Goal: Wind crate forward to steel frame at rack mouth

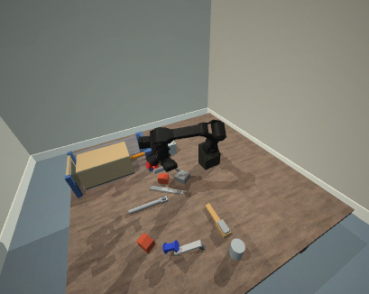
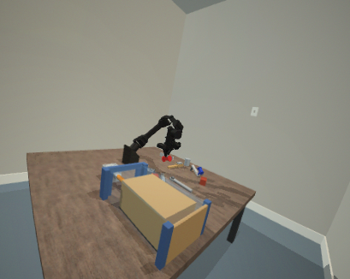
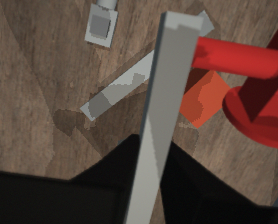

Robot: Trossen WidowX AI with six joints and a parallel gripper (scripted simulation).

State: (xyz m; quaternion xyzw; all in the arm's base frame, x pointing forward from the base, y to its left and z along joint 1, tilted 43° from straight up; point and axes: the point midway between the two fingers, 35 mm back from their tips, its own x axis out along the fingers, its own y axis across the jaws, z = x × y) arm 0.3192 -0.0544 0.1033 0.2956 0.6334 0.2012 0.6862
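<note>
Now: gripper tip 5 cm short of the red handle knob, 4 cm to the left of it and 1 cm below it. Also, from my gripper tip: red-gripped winch handle: 1 cm ahead, 1 cm to the right, 1 cm above; flat grey bar: 1 cm ahead, 17 cm below; grey block: 11 cm behind, 2 cm to the right, 15 cm below.
</note>
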